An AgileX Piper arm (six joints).
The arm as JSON. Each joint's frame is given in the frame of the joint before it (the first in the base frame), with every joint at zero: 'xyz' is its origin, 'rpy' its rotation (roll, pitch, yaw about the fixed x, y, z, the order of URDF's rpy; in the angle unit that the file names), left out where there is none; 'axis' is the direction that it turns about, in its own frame. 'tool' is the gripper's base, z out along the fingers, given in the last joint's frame.
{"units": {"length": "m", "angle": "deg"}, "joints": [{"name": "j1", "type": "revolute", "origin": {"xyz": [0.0, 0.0, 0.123], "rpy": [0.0, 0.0, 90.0]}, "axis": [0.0, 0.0, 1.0]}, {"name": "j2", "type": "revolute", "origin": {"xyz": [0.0, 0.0, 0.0], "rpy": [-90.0, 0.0, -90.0]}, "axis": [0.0, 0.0, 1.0]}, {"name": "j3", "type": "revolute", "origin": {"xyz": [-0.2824, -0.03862, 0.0], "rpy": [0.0, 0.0, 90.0]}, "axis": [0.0, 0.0, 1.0]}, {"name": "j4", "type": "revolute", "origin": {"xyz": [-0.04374, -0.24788, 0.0], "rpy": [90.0, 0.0, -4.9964]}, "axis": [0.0, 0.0, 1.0]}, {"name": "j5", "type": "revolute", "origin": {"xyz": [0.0, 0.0, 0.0], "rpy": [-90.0, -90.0, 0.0]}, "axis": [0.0, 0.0, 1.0]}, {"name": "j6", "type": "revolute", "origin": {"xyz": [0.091, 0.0, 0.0], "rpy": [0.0, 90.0, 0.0]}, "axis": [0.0, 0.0, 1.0]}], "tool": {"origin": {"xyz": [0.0, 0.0, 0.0], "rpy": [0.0, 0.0, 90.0]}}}
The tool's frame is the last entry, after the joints.
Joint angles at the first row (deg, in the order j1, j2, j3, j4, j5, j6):
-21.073 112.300 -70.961 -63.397 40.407 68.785
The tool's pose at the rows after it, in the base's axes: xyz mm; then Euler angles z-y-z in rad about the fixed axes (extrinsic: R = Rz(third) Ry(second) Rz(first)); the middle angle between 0 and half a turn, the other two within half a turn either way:
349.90 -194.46 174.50 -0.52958 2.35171 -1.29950
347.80 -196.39 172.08 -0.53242 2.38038 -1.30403
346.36 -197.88 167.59 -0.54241 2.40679 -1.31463
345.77 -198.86 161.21 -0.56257 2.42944 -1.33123
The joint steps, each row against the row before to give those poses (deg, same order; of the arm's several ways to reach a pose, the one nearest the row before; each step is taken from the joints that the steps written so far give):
-0.603 0.018 0.018 2.273 -0.173 -2.150
-0.621 0.085 0.016 2.397 -0.473 -2.201
-0.468 0.445 0.020 1.902 -0.269 -1.685
-0.281 0.805 -0.011 1.282 -0.085 -1.223

